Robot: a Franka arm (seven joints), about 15 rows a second.
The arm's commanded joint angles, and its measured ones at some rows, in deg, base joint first. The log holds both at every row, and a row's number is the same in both.
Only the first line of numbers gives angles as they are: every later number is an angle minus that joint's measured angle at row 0.
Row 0, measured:
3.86, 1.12, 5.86, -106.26, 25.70, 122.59, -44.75
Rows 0 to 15, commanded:
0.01, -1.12, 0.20, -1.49, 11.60, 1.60, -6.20
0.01, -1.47, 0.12, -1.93, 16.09, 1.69, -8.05
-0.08, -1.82, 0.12, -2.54, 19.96, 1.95, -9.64
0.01, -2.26, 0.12, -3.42, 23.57, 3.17, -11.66
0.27, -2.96, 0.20, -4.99, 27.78, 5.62, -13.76
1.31, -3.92, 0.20, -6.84, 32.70, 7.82, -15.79
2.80, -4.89, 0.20, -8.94, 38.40, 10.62, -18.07
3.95, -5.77, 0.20, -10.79, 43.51, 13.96, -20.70
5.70, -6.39, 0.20, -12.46, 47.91, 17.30, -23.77
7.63, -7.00, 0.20, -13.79, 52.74, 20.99, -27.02
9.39, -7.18, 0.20, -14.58, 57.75, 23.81, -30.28
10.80, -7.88, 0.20, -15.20, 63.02, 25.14, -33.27
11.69, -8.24, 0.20, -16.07, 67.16, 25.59, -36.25
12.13, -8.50, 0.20, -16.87, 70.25, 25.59, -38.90
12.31, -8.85, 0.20, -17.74, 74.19, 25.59, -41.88
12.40, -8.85, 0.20, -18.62, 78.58, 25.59, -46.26
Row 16, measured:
12.58, -6.71, 0.31, -15.32, 71.69, 25.36, -39.63
